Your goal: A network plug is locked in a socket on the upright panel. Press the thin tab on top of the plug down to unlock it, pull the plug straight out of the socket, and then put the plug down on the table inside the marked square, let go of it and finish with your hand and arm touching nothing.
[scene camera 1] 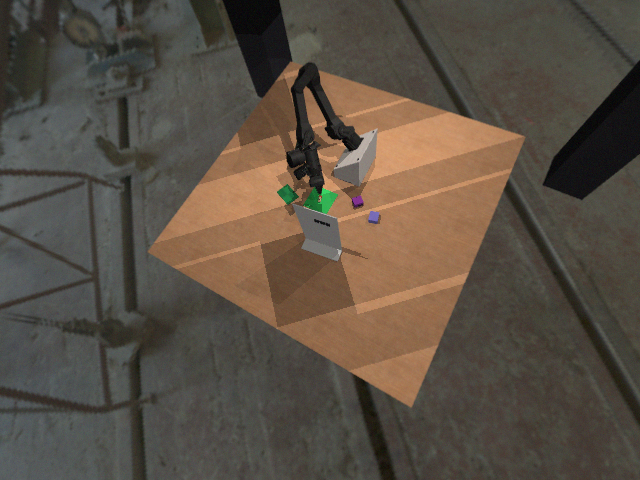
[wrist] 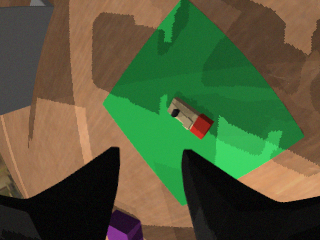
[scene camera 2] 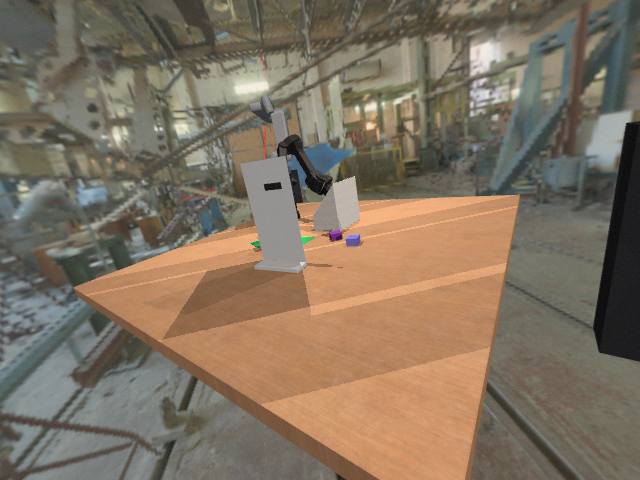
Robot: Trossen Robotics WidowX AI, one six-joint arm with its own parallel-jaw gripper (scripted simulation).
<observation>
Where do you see a network plug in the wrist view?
At 199,124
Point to a green square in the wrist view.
At 188,57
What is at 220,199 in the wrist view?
My gripper.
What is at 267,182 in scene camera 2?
A grey panel.
</observation>
